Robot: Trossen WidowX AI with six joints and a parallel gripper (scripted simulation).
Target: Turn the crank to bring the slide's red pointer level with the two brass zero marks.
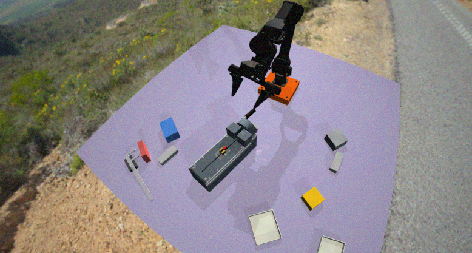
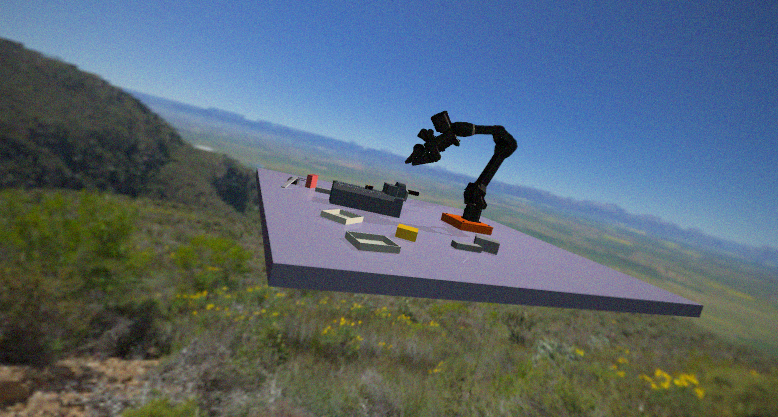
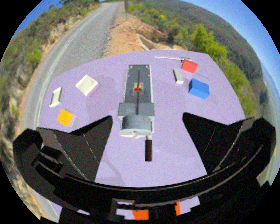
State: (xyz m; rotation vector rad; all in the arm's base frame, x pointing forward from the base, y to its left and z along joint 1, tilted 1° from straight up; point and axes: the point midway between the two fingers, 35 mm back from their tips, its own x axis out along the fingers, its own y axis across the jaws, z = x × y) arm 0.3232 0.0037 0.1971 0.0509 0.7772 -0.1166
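My gripper tip is now 110 mm above the dark crank handle and 50 mm past it. From my gripper tip the other things lie so: red pointer (120 mm below, 120 mm ahead); then yellow block (350 mm to the left, 190 mm below, 110 mm ahead); then blue block (280 mm to the right, 180 mm below, 150 mm ahead).
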